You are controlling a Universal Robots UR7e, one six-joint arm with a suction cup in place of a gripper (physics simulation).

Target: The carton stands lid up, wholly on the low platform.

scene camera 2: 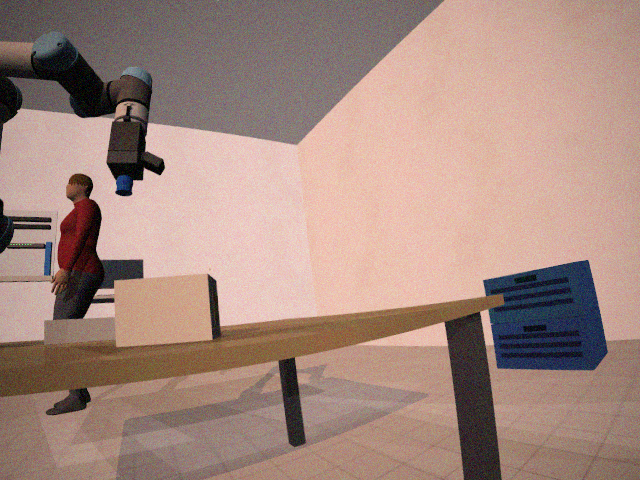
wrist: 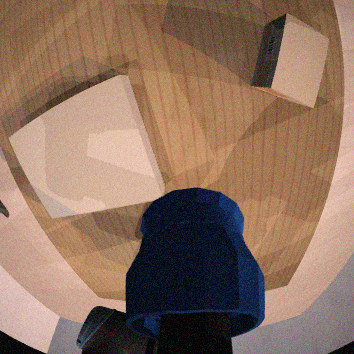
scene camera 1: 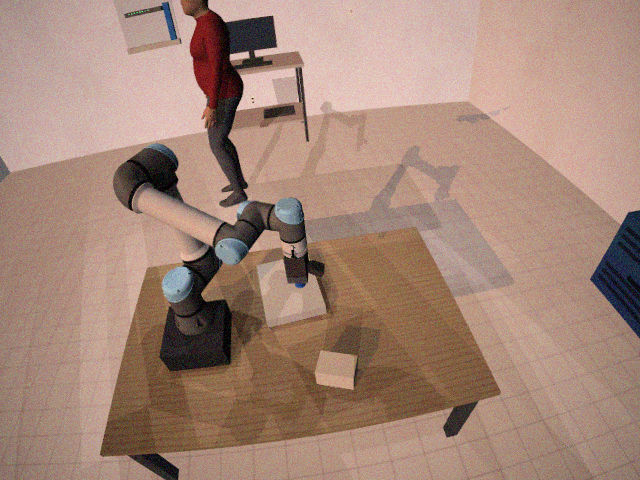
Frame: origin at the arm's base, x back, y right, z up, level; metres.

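Seen in the pictures: hand, tool point: [scene camera 2: 123, 192] [wrist: 192, 232] [scene camera 1: 300, 283]; arm's base, link origin: [scene camera 1: 195, 319].
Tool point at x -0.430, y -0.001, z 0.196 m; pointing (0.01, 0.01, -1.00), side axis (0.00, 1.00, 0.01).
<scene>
Pixels of each thing's top centre, then the offset from my tool point to it. Level surfaces: height alone.
- carton, top centre: [scene camera 2: 169, 280] [wrist: 303, 59] [scene camera 1: 336, 363] dx -0.110, dy +0.174, dz -0.212 m
- low platform, top centre: [wrist: 71, 164] [scene camera 2: 105, 319] [scene camera 1: 288, 284] dx +0.096, dy -0.225, dz -0.251 m
- wooden table, surface height: dz -0.299 m
The carton [scene camera 1: 336, 367] [scene camera 2: 162, 311] [wrist: 302, 62] is a pale tan box resting on the table, apart from the platform. One side is dark with small print in the wrist view; I cannot tell which face is the lid. The low platform [scene camera 1: 297, 304] [scene camera 2: 77, 331] [wrist: 75, 150] is a pale, flat square block on the table, with nothing standing on it. My gripper [scene camera 1: 300, 285] [scene camera 2: 124, 193] [wrist: 194, 200], a blue suction cup, points down and is open and empty. It hangs high above the table and the carton's top, apart from both carton and platform.
The wooden table [scene camera 1: 403, 335] [scene camera 2: 361, 322] [wrist: 200, 100] carries the arm's dark base block [scene camera 1: 196, 346] at its left. A person in red [scene camera 1: 211, 56] [scene camera 2: 80, 232] stands behind the table, near a desk with a monitor [scene camera 1: 253, 33]. A blue cabinet [scene camera 1: 622, 273] [scene camera 2: 542, 320] is at the right.
</scene>
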